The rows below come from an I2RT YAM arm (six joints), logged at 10 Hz.
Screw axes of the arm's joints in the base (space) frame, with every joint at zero. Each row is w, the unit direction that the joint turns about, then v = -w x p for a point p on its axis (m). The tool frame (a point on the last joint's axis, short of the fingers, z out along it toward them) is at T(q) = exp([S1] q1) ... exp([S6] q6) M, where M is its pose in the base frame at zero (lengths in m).
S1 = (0, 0, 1, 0, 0, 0)
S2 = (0, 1, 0, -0.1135, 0, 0.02)
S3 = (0, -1, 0, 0.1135, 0, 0.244)
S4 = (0, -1, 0, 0.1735, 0, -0.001)
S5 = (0, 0, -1, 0, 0.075, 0)
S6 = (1, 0, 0, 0, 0.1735, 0)
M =
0 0 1 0.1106
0 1 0 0
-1 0 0 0.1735
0 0 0 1
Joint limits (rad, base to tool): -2.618..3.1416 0..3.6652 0..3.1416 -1.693..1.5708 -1.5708..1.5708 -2.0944..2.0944
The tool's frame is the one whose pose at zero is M.
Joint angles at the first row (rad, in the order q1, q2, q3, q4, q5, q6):
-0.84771, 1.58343, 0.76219, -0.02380, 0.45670, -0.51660
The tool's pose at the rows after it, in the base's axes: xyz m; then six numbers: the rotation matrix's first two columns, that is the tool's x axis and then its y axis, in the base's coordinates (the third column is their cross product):
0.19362 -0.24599 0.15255 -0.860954 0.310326 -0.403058 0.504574 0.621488 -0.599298
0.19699 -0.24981 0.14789 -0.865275 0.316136 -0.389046 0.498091 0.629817 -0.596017
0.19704 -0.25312 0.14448 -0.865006 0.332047 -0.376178 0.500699 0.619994 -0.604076
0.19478 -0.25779 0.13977 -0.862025 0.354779 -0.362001 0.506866 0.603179 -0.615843
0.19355 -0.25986 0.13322 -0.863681 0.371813 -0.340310 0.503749 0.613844 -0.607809
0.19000 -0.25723 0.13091 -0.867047 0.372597 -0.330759 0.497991 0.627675 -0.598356
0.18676 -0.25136 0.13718 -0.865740 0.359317 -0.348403 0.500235 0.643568 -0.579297
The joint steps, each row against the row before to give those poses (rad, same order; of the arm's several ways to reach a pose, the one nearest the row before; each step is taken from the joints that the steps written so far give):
-0.00815, 0.04980, 0.02651, 0.00000, -0.02010, 0.00114
0.00008, 0.03232, 0.01906, -0.00507, -0.00048, 0.00090
-0.00485, 0.02043, 0.00903, 0.00050, 0.01805, 0.00364
-0.01251, 0.02286, 0.00502, 0.00838, 0.02273, 0.00223
-0.00728, 0.02403, 0.00613, -0.01322, -0.00267, 0.00535
-0.00466, -0.00724, -0.01513, -0.00630, -0.01340, -0.00394
0.00058, -0.04281, -0.01926, -0.01584, -0.03200, -0.00029

